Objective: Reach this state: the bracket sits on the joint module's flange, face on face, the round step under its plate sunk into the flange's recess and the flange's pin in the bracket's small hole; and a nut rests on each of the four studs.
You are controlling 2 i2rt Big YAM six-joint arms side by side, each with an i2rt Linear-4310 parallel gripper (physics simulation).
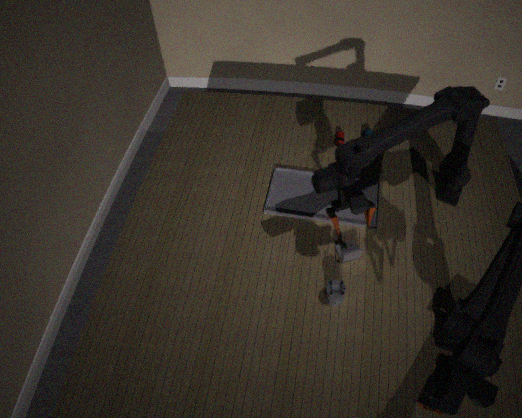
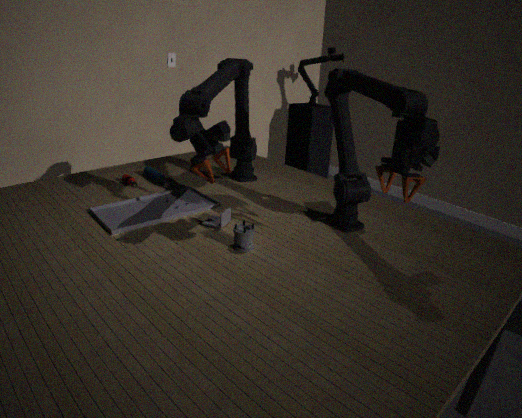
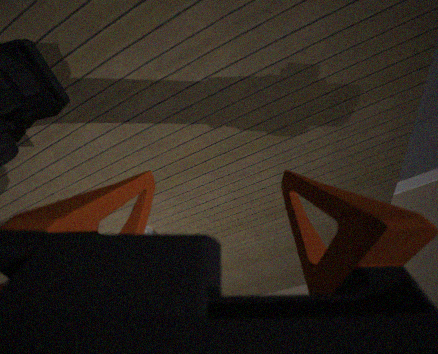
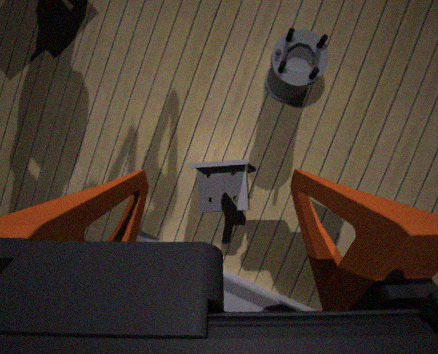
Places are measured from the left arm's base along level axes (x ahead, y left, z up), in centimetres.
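Pixels of known places: left gripper, fingertip midpoint: (image 1: 428,390) (image 2: 395,197) (image 3: 218,177); right gripper, fingertip midpoint: (image 1: 353,230) (image 2: 221,178) (image 4: 219,177); left arm's base, origin of the base link: (image 1: 450,333) (image 2: 344,224) (image 3: 17,82); right arm's base, origin of the base link: (image 1: 449,192) (image 2: 243,177).
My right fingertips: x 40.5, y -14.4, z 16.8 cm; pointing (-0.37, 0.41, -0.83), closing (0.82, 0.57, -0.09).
For each thing: its top centre in the pictures, then the offset to it from my right fingertips. "pt": a spot on its surface instead.
- joint module, middle of its top: (image 4: 304,50) (image 2: 244,224) (image 1: 337,286) dx -0.8, dy +15.5, dz -9.4 cm
- light tray, middle of its top: (image 2: 155,205) (image 1: 324,195) dx +15.9, dy -22.0, dz -15.2 cm
- red item, middle of its top: (image 1: 340,138) (image 2: 130,177) dx +18.9, dy -52.1, dz -13.4 cm
- blue tool, surface spot: (image 2: 154,174) pt dx +8.5, dy -51.5, dz -13.3 cm
The joint module (image 1: 335,292) (image 2: 244,237) (image 4: 299,62) stands upright, its recess open and four dark studs bare. The grey bracket (image 1: 348,252) (image 2: 226,217) (image 4: 212,187) lies apart from it, near the tray; one plate is flat with holes showing, the other stands upright. A dark shape, perhaps shadow, crosses the flat plate. My right gripper (image 1: 354,229) (image 2: 221,175) (image 4: 219,177) is open and empty above the bracket. My left gripper (image 2: 397,196) (image 3: 218,177) is open and empty, high up and far from the parts. Small dark spots in the tray may be nuts; I cannot tell.
The light tray (image 1: 292,186) (image 2: 106,212) (image 4: 260,292) lies beside the bracket, partly under the right arm and its shadow. A red item (image 1: 340,136) (image 2: 129,179) and a blue tool (image 1: 367,131) (image 2: 154,174) lie behind it. A dark box (image 2: 305,140) stands behind the arms.
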